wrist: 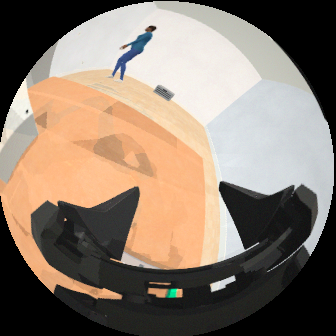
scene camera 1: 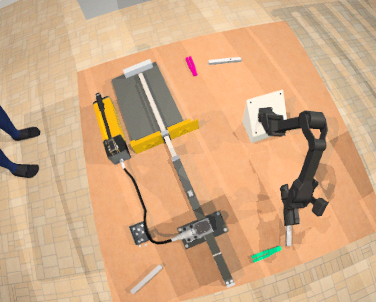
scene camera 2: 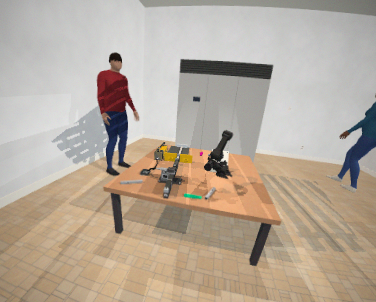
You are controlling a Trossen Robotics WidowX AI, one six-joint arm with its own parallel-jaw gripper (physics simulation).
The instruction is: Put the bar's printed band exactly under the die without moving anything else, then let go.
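Where they show: gripper, fingertip midpoint: [wrist: 180, 187] [scene camera 1: 320, 197] [scene camera 2: 230, 177]; arm's base at its link origin: [scene camera 1: 265, 114].
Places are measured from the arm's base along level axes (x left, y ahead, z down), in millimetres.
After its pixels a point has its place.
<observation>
A pale bar [scene camera 1: 289, 236] @(x 518, y -6, z 119 mm) [scene camera 2: 210, 193] @(x 491, y -17, z 121 mm) lies near the table's front right, partly hidden by the gripper in scene camera 1. I cannot make out a printed band on it. My gripper [scene camera 1: 288, 206] [wrist: 180, 187] @(x 398, y -141, z 3 mm) is open and empty, over the bar's far end in scene camera 1. The press head [scene camera 1: 202, 227] @(x 412, y 348, z 20 mm) stands across a long dark rail [scene camera 1: 184, 175] @(x 181, y 384, z 63 mm); the die beneath it is hidden. A small light piece [scene camera 1: 190, 193] @(x 260, y 373, z 69 mm) sits on the rail between the press head and the yellow fence [scene camera 1: 150, 144] @(x 1, y 514, z 99 mm).
A green clip [scene camera 1: 266, 254] @(x 570, y 105, z 129 mm) [scene camera 2: 193, 196] @(x 575, y 95, z 127 mm) lies left of the near bar. Another pale bar [scene camera 1: 146, 279] @(x 588, y 616, z 119 mm) [scene camera 2: 131, 182] @(x 598, y 614, z 128 mm) lies front left. A magenta clip [scene camera 1: 191, 66] @(x -404, y 260, z 125 mm) and a pale bar [scene camera 1: 225, 61] @(x -409, y 77, z 124 mm) lie at the back. A yellow pump [scene camera 1: 114, 117] @(x -150, y 664, z 56 mm) connects by black hose [scene camera 1: 140, 192] @(x 204, y 595, z 128 mm) to the press.
</observation>
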